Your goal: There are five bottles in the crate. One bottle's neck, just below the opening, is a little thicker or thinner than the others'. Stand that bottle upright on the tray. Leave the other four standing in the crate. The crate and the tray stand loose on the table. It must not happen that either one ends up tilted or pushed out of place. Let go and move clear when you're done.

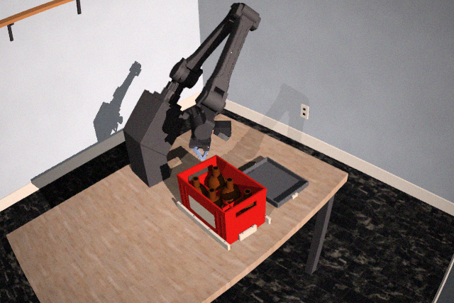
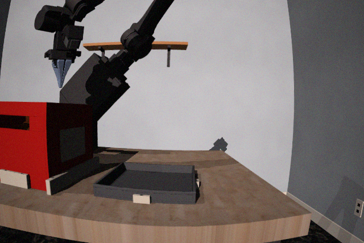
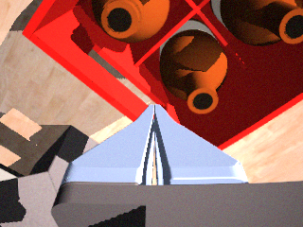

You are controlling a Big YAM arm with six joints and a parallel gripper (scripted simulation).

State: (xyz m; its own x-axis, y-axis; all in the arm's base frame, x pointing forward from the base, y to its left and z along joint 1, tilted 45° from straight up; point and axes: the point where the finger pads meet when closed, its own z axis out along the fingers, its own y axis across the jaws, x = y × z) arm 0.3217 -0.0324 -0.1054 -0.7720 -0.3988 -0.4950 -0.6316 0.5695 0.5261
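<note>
The red crate lies 14 cm below my hand, 9 cm ahead of it and 1 cm to the right of it. Also, from my hand: dark grey tray: 26 cm to the left, 22 cm below, 11 cm ahead.
</note>
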